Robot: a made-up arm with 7 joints.
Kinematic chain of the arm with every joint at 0, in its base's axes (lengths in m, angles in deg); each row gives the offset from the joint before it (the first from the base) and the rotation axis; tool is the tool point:
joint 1: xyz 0 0 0 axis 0 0.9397 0.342
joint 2: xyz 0 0 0 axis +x
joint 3: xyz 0 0 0 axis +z
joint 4: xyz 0.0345 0 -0.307 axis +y
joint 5: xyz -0.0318 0 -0.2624 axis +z
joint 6: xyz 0 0 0 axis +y
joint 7: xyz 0 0 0 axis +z
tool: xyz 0 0 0
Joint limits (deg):
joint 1: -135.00..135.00
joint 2: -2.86..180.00
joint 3: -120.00..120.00
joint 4: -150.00..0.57
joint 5: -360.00..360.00
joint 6: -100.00..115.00
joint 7: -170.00..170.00
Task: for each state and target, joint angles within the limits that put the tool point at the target. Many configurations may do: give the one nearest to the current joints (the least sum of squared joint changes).
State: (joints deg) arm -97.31 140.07 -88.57 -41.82 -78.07 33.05 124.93
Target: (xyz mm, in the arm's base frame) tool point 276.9 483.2 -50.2
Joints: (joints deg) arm -59.74 89.22 -104.59 -38.85 -78.07 33.05 124.93
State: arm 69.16 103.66 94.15 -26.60 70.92 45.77 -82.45
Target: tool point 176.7 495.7 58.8
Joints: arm 93.68 105.80 64.85 -58.51 70.92 45.77 -82.45
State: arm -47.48 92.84 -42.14 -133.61 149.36 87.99 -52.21
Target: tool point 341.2 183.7 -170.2
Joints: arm -32.66 76.67 -56.01 -98.47 149.36 87.99 -52.21
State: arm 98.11 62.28 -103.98 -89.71 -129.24 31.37 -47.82
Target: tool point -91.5 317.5 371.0
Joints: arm 126.53 113.19 -120.00 -73.38 -129.24 31.37 -47.82
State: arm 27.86 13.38 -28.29 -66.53 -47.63 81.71 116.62
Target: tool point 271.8 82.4 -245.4
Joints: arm 3.53 27.62 -7.63 -111.92 -47.63 81.71 116.62
